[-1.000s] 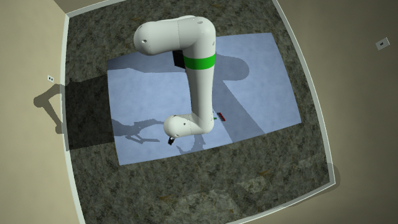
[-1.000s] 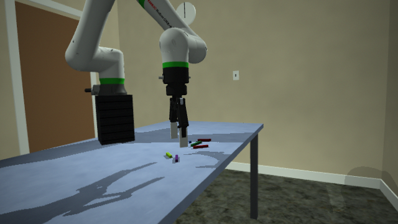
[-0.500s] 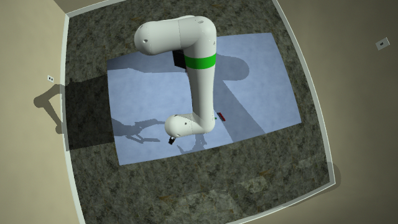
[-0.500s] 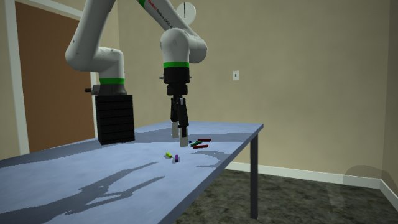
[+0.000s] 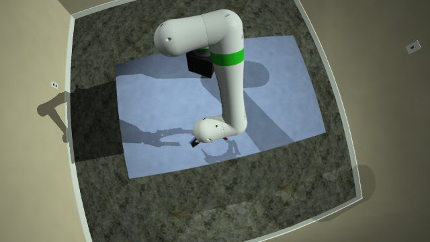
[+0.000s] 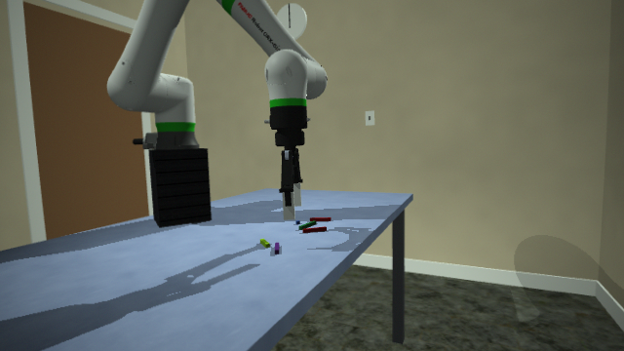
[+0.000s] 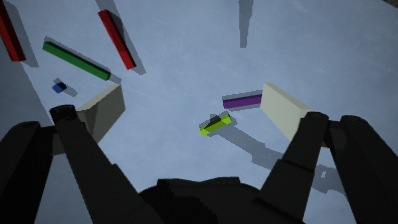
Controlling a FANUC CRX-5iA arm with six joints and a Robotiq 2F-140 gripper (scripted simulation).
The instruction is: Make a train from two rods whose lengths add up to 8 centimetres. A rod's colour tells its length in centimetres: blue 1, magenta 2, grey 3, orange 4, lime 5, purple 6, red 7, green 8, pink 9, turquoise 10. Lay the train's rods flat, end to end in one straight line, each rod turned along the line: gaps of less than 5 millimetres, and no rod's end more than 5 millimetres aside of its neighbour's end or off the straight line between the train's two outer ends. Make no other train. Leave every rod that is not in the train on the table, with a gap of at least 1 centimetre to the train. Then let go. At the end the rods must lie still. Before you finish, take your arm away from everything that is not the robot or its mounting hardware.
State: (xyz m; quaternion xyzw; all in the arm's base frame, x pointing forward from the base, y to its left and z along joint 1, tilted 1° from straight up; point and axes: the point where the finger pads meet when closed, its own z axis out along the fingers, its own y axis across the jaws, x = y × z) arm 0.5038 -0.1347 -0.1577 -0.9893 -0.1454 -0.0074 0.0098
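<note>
Right now my hand is 70 mm past the blue rod, 180 mm to the right of it and 80 mm above it. Also, from my hand: purple rod (10 mm behind, 80 mm to the right, 80 mm below); then green rod (20 mm behind, 150 mm to the left, 80 mm below); then lime rod (60 mm behind, 50 mm to the right, 80 mm below).
</note>
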